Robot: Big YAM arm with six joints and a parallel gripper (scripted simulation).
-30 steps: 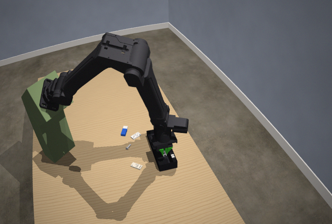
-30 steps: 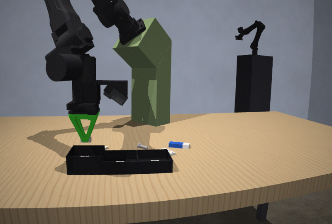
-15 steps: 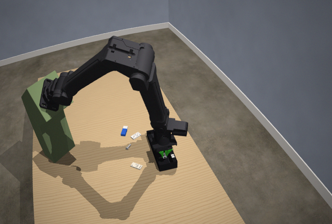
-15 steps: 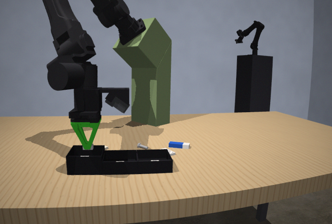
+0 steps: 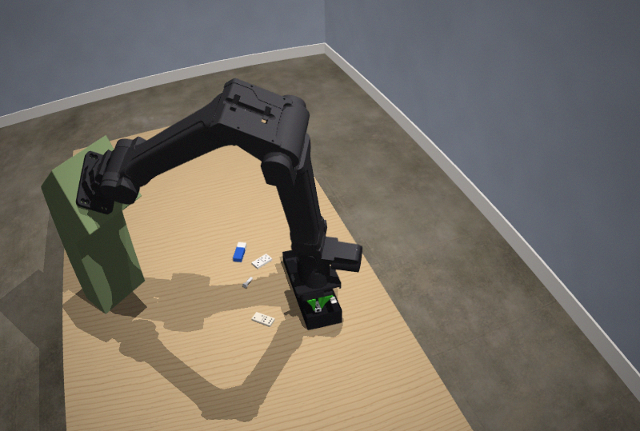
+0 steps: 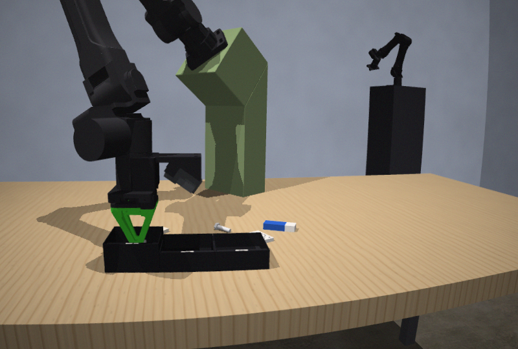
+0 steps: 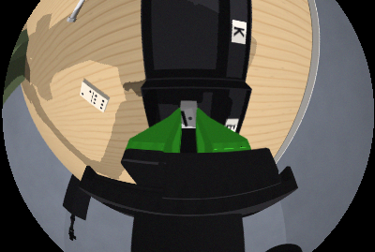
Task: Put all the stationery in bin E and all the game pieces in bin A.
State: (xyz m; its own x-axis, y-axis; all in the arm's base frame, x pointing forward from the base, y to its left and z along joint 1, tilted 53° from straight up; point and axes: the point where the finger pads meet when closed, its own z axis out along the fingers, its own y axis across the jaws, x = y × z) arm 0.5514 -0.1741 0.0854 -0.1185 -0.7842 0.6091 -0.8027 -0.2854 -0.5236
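Now: the blue-and-white eraser 29 cm to the left of my hand, 10 cm behind it and 2 cm below it. The rest, counted from my hand: grey bolt (16 cm to the left, 12 cm behind, 3 cm below); then white domino (13 cm behind, 3 cm to the left, 3 cm below); then joined black bins (8 cm to the left, 2 cm ahead, 1 cm below).
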